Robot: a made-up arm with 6 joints.
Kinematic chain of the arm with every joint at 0, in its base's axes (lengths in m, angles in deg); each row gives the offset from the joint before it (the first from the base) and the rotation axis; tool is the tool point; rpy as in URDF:
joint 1: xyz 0 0 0.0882 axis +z
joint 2: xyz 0 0 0 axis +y
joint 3: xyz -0.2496 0 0.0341 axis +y
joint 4: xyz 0.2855 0 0.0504 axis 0.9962 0 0.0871
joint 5: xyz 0 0 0 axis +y
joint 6: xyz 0.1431 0 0.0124 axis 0.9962 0 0.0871
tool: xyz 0 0 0 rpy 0 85 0
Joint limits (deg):
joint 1: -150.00..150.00
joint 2: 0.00..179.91
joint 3: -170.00..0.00
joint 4: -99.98..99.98
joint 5: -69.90..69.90
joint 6: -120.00..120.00
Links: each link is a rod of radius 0.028 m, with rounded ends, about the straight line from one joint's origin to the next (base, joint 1, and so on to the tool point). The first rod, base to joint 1, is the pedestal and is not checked.
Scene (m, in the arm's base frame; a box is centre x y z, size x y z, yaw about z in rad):
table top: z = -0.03
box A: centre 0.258 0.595 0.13 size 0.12 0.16 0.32 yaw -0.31
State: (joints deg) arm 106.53 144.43 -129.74 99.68 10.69 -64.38
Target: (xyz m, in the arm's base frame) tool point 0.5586 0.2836 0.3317
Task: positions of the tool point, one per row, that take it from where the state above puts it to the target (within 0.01 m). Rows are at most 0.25 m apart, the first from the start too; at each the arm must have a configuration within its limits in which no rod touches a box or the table.
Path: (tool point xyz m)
1: -0.0285 0.6334 0.2844
2: 0.1420 0.5707 0.3999
3: 0.2679 0.4424 0.5015
4: 0.3718 0.4191 0.4500
5: 0.4719 0.3655 0.3931
6: 0.5586 0.2836 0.3317

